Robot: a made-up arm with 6 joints.
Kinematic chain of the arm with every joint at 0, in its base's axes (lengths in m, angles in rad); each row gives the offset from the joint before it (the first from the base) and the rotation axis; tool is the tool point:
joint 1: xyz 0 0 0.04 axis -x
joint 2: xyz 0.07 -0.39 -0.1 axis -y
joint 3: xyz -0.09 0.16 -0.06 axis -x
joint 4: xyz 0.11 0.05 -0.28 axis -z
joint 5: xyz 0.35 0 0.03 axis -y
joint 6: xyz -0.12 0 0.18 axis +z
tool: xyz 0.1 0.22 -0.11
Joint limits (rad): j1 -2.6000..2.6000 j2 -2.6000..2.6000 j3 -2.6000..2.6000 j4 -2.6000..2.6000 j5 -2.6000..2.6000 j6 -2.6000..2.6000
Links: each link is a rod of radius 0.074 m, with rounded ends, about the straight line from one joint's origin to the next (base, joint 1, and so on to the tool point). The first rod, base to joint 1, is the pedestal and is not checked.
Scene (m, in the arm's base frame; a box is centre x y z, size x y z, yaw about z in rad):
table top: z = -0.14
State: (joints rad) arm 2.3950 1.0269 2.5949 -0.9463 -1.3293 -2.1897
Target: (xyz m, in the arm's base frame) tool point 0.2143 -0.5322 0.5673
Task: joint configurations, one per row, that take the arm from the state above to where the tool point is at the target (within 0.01 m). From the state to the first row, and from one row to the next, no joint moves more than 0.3 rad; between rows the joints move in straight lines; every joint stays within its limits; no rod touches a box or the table.
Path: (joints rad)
1: 2.2138 0.7514 2.4002 -1.1541 -1.2592 -2.2923
2: 2.0326 0.4759 2.2055 -1.3620 -1.1891 -2.3948
3: 1.8515 0.2004 2.0107 -1.5698 -1.1190 -2.4974
4: 1.6703 -0.0751 1.8160 -1.7776 -1.0490 -2.6000

